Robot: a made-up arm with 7 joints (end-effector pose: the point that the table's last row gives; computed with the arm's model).
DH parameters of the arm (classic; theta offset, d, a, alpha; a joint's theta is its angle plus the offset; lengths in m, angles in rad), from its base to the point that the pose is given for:
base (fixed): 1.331 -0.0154 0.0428 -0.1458
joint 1: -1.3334 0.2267 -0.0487 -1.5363
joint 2: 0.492 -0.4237 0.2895 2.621
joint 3: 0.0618 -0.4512 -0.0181 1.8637
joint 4: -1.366 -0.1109 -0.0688 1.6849
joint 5: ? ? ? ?
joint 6: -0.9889 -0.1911 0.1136 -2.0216
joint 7: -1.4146 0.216 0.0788 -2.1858
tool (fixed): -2.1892 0.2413 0 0
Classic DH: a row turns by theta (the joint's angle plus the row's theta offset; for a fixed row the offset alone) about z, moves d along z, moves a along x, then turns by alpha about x.
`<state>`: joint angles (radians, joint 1 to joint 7).
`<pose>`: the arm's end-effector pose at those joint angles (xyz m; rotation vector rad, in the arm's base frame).
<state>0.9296 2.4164 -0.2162 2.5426 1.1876 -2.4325 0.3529</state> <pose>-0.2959 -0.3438 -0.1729 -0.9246 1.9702 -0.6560</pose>
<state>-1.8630 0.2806 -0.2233 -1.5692 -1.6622 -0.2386 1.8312</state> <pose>-0.4791 -0.1413 -0.1636 -2.1715 1.9994 0.9805</pose>
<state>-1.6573 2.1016 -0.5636 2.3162 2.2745 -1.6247 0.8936</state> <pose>0.0191 0.8674 0.0135 -1.0862 -1.4113 0.3716</pose>
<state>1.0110 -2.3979 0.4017 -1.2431 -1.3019 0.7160 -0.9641</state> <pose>-0.1600 -0.0874 0.3301 -1.1362 2.0208 1.2202</pose>
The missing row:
joint 5: 0.329 0.0383 -0.0252 -2.3674
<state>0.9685 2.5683 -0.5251 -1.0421 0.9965 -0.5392 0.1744</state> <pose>0.1993 -0.2658 0.2051 1.8824 1.0287 0.2639</pose>
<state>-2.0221 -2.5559 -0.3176 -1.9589 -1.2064 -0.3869 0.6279</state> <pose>-0.3257 0.5089 0.4563 -0.9910 -1.1629 1.0686</pose>
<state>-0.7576 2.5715 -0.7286 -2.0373 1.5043 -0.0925 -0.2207</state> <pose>-0.6463 0.1215 0.3925 0.8926 -1.5482 -1.2723</pose>
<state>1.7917 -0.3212 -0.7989 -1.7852 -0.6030 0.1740 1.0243</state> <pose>0.2457 0.4645 0.3266 1.5105 1.0433 1.5737</pose>
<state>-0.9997 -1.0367 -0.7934 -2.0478 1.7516 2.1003 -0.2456</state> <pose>0.0765 0.0039 0.1443 1.0214 2.3841 0.3929</pose>
